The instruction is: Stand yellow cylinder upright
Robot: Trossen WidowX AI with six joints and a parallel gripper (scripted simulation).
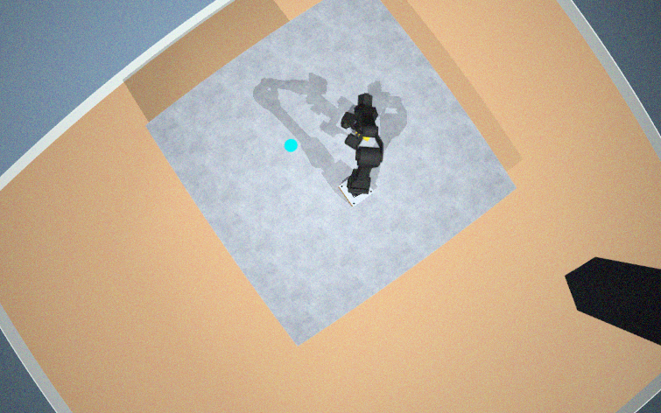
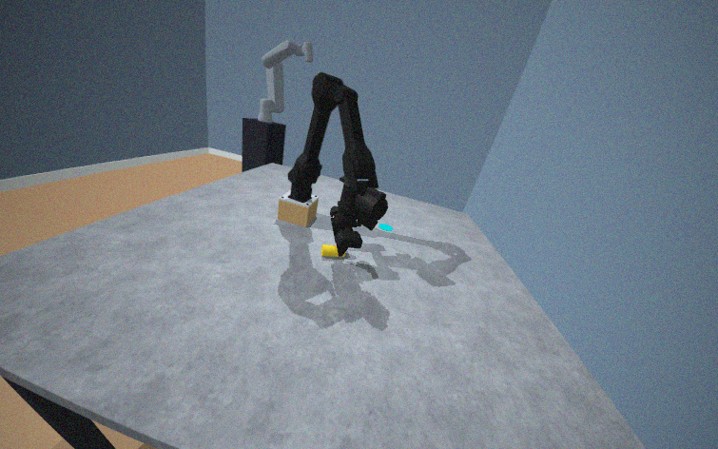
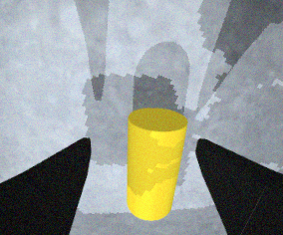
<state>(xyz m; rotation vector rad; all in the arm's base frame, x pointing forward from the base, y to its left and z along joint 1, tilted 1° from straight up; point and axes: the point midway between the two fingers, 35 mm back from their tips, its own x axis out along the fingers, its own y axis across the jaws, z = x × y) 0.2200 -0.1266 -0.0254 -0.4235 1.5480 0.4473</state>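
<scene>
My gripper tip is 300 mm to the right of the cyan circle, 90 mm short of it and 20 mm above it. From my gripper tip the other things lie so: yellow tall cylinder 10 mm to the right, 10 mm behind.
</scene>
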